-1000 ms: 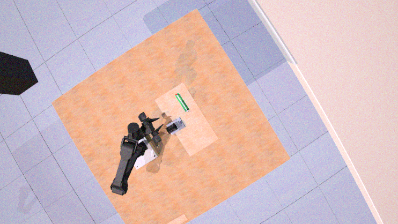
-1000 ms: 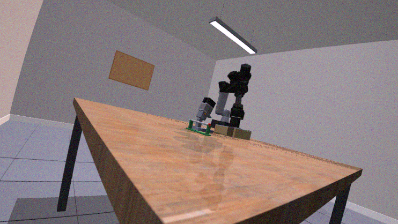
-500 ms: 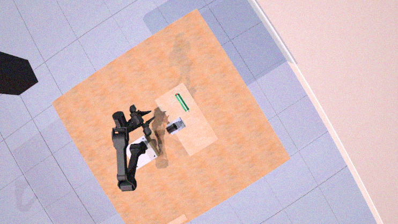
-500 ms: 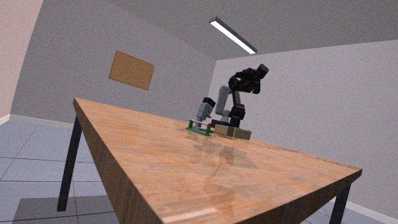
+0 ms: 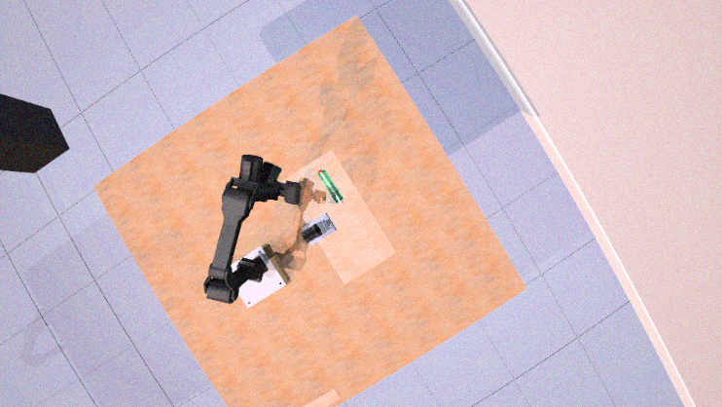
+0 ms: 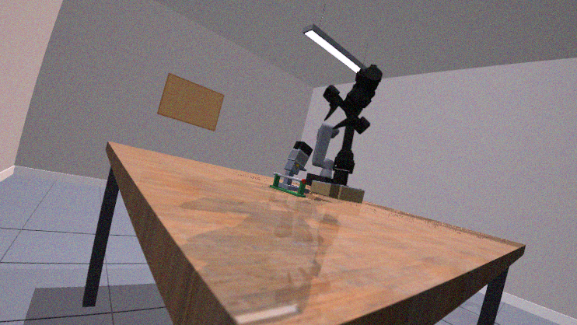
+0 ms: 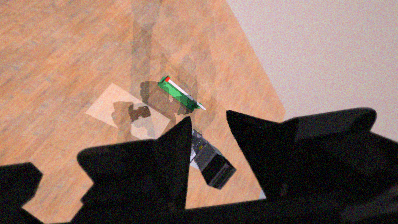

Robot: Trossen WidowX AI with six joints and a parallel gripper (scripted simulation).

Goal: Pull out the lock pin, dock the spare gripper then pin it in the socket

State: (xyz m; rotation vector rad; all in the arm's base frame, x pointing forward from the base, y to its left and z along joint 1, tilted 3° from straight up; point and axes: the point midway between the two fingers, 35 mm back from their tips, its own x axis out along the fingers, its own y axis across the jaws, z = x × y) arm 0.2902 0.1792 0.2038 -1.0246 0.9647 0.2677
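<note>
Now: the green pin cradle 22 cm below my gripper tip, 8 cm ahead of it and 3 cm to the right of it. Round my gripper tip: spare gripper 15 cm to the right, 12 cm below, 4 cm behind; then socket 19 cm below, 15 cm to the right, 3 cm behind.
</note>
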